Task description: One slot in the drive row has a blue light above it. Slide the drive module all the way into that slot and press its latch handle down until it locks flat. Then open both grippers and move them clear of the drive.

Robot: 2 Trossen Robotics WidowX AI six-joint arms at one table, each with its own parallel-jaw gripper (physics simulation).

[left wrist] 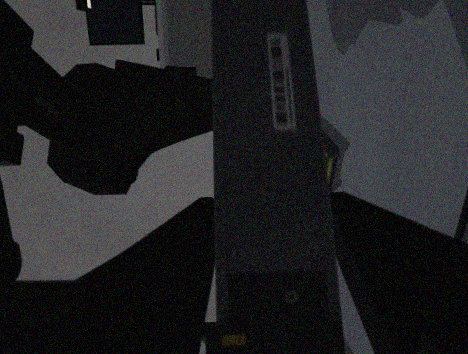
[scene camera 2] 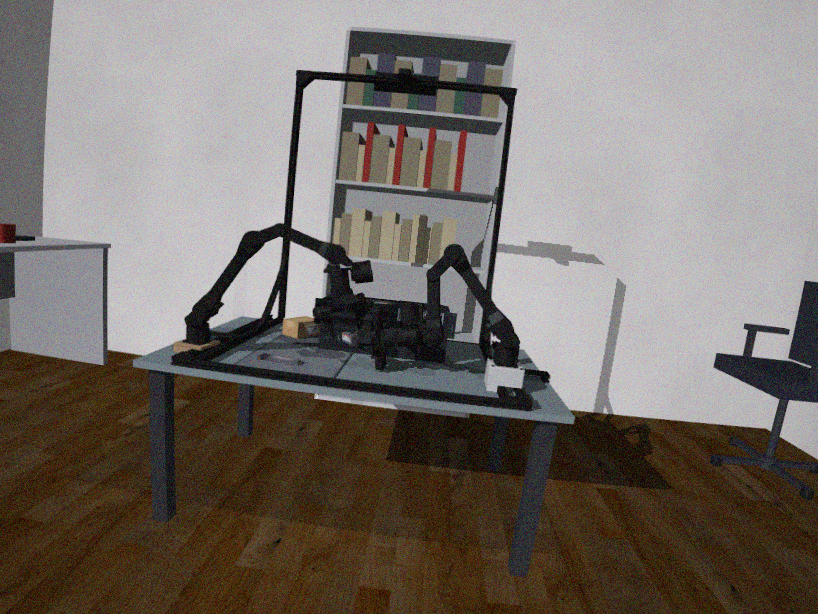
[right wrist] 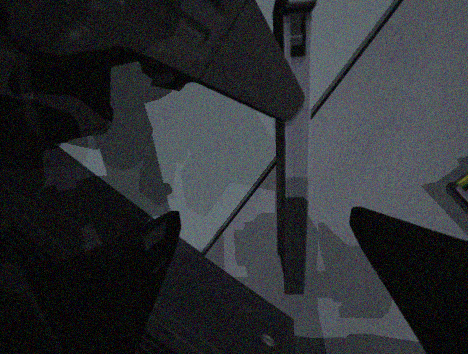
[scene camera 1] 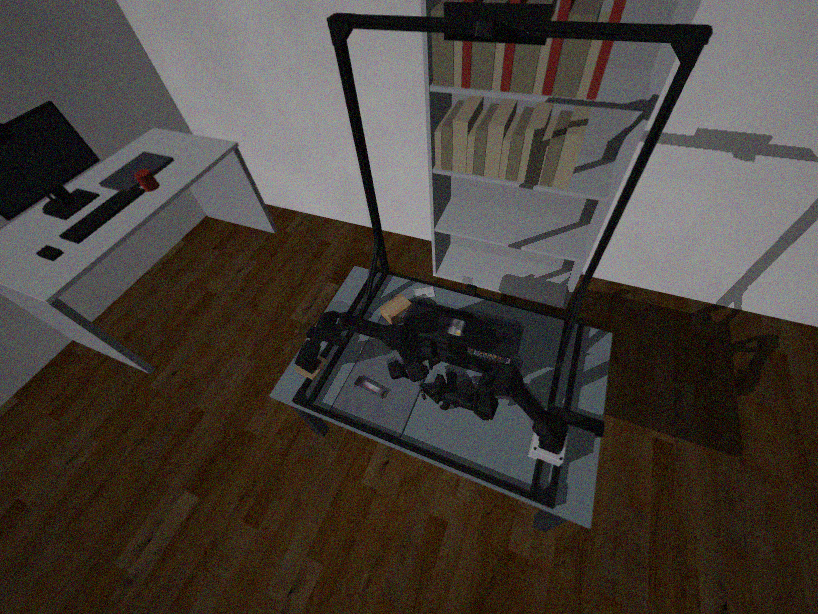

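Where they show: left gripper, between the fingertips: (left wrist: 271, 208) (scene camera 2: 350, 338) (right wrist: 288, 111) (scene camera 1: 420, 386); right gripper, between the fingertips: (left wrist: 257, 37) (scene camera 2: 346, 334) (right wrist: 264, 217); left arm's base, origin of its link: (scene camera 2: 505, 364) (scene camera 1: 550, 441); right arm's base, origin of its link: (scene camera 2: 197, 341) (scene camera 1: 311, 364).
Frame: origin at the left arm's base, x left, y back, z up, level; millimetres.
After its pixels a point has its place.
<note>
The drive module (left wrist: 270, 165) @[x -28, y -475, z 15 mm] (right wrist: 297, 165) @[x -30, y -487, z 31 mm] is a long dark slab with a barcode label in the left wrist view; it stands narrow and edge-on in the right wrist view. My left gripper (left wrist: 271, 208) @[x -15, y -470, z 16 mm] is shut on it, a finger on each side. An orange mark shows near its lower end in the left wrist view; its latch position is unclear. The dark drive enclosure (scene camera 1: 505, 330) (right wrist: 225, 300) stands at the table's back. My right gripper (right wrist: 264, 217) @[x -63, y -494, z 17 mm] is open and empty near the enclosure, with the module beyond its fingertips. The blue light does not show clearly.
A grey mat (scene camera 1: 389, 415) @[x 102, y -556, z -71 mm] with a shallow recessed holder (scene camera 1: 371, 386) @[x 25, y -671, z -62 mm] lies at the front left. A tan block (scene camera 1: 396, 308) @[x -326, y -719, z -11 mm] (scene camera 2: 298, 327) @[x -271, y -718, z -29 mm] lies left of the enclosure. A black frame (scene camera 1: 360, 132) @[x -541, y -873, z 648 mm] (scene camera 2: 292, 165) @[x -522, y -877, z 581 mm] rises around the table. The two arms are close together near the enclosure.
</note>
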